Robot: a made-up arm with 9 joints.
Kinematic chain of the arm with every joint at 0, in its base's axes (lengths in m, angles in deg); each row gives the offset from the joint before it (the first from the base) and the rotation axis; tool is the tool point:
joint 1: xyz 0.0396 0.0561 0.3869 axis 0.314 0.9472 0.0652
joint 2: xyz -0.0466 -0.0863 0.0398 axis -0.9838 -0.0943 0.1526
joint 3: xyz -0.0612 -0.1 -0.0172 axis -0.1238 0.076 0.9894
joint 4: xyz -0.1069 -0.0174 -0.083 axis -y
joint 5: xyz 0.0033 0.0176 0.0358 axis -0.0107 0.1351 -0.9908
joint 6: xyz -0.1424 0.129 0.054 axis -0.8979 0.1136 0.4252
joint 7: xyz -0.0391 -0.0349 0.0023 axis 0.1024 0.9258 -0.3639
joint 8: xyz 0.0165 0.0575 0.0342 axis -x
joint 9: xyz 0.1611 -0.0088 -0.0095 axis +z
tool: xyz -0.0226 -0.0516 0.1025
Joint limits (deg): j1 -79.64..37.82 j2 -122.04..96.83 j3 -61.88..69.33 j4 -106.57..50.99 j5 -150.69..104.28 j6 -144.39..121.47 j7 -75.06..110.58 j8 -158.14..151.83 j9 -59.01..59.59
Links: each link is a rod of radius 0.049 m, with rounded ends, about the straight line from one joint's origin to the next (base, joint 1, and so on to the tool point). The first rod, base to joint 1, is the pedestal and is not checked.
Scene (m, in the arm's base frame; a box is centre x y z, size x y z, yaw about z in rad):
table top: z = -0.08
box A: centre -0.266 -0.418 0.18 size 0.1 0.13 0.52 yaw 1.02
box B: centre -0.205 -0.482 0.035 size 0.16 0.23 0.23 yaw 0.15
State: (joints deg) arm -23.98 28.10 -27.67 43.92 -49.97 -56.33 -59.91 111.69 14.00
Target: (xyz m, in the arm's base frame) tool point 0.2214 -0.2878 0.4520
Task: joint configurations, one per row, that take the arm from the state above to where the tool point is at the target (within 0.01 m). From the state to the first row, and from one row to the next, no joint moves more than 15 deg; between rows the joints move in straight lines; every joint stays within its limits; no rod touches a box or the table.
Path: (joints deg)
1: -10.31 26.47 -21.85 32.64 -54.10 -59.24 -57.05 110.66 18.76
2: 3.37 24.83 -16.04 21.37 -58.23 -62.16 -54.18 109.63 23.52
3: 17.04 23.20 -10.22 10.09 -62.36 -65.07 -51.32 108.60 28.29
4: 30.71 21.57 -4.41 -1.18 -66.49 -67.98 -48.46 107.58 33.05
5: 33.08 19.90 9.26 -7.57 -80.84 -78.51 -50.46 100.69 30.46
6: 35.45 18.23 22.93 -13.96 -95.19 -89.04 -52.47 93.80 27.86
7: 37.82 16.56 36.60 -20.34 -109.54 -99.57 -54.47 86.91 25.27

